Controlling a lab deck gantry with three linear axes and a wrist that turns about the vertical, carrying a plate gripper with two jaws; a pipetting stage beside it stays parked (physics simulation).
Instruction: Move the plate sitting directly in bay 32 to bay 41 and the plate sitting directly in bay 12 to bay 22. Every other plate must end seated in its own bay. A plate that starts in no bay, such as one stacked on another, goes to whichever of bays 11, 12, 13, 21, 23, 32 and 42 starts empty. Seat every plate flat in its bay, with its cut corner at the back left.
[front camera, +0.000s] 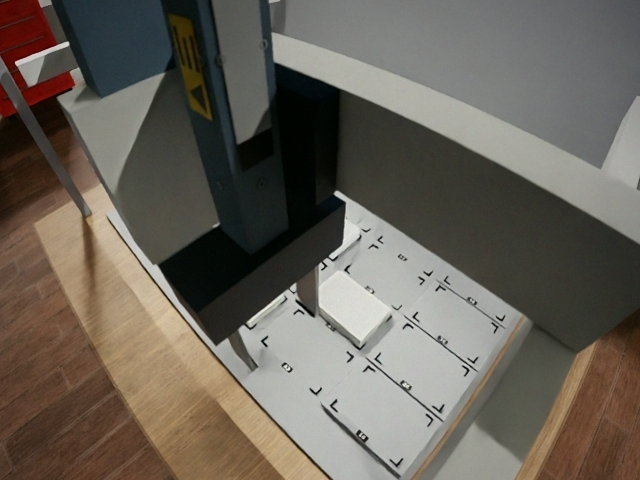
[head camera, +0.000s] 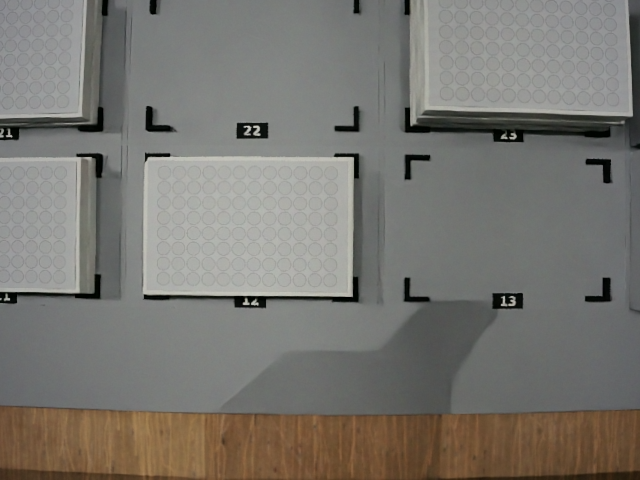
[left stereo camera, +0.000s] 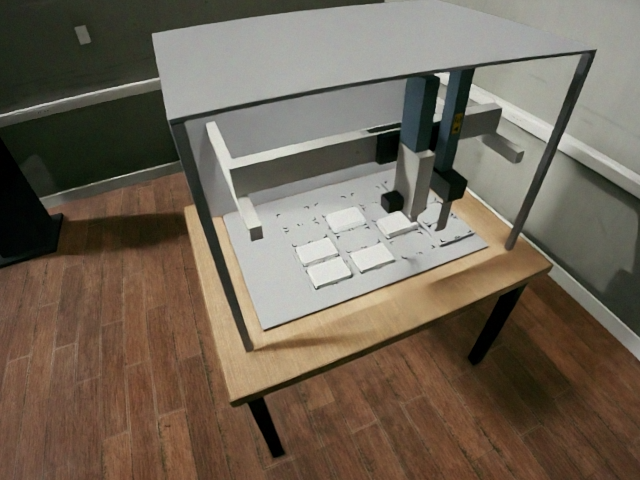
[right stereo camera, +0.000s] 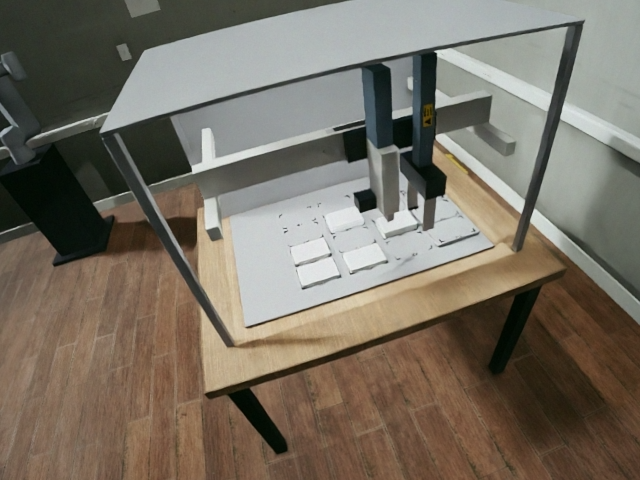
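Pixels of known places: gripper, fingertip midpoint: (front camera: 277, 333) (left stereo camera: 430, 219) (right stereo camera: 419, 218); robot's base, link origin: (left stereo camera: 316, 289) (right stereo camera: 303, 288).
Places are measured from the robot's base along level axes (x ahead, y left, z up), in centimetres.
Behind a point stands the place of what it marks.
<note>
My gripper (front camera: 280, 339) @[z 15.8, x 40.0, y -1.0 cm] (right stereo camera: 419, 218) @[z 15.8, x 40.0, y -1.0 cm] is open and empty, its jaws wide apart, hanging above the front of the deck, apparently over bay 13 (head camera: 507, 227) @[z 0.0, x 39.1, y 4.4 cm]. A white plate (head camera: 248, 227) @[z 1.4, x 22.9, y 4.2 cm] (left stereo camera: 372, 257) @[z 1.4, x 22.4, y 3.8 cm] (right stereo camera: 364, 257) @[z 1.4, x 22.7, y 3.9 cm] is in bay 12. Bay 22 (head camera: 251, 62) @[z 0.0, x 22.7, y 14.8 cm] behind it is empty. Plates are also in bay 11 (head camera: 36, 227) @[z 1.4, x 9.9, y 4.1 cm] (left stereo camera: 329, 272) @[z 1.5, x 6.2, y 3.6 cm] and bay 21 (head camera: 38, 62) @[z 1.4, x 9.7, y 14.3 cm] (left stereo camera: 316, 251) @[z 1.4, x 6.0, y 14.4 cm]. At bay 23, a plate (head camera: 527, 56) @[z 2.7, x 39.0, y 14.2 cm] (front camera: 354, 304) @[z 2.7, x 40.1, y 15.4 cm] shows several edges beneath it. Another plate (left stereo camera: 344, 219) @[z 2.7, x 21.7, y 24.5 cm] (right stereo camera: 344, 219) @[z 2.7, x 22.5, y 24.0 cm] is at bay 32; its layers are unclear here. Bay 41 is outside the head view.
The pale parked pipetting stage (left stereo camera: 413, 180) (right stereo camera: 382, 180) stands left of my gripper. A light gantry beam (right stereo camera: 268, 160) runs across behind them. Grey frame posts (left stereo camera: 547, 155) (right stereo camera: 170, 237) stand at the table's corners. The wooden table edge (head camera: 320, 444) @[z -1.0, x 27.3, y -10.1 cm] lies in front of the deck.
</note>
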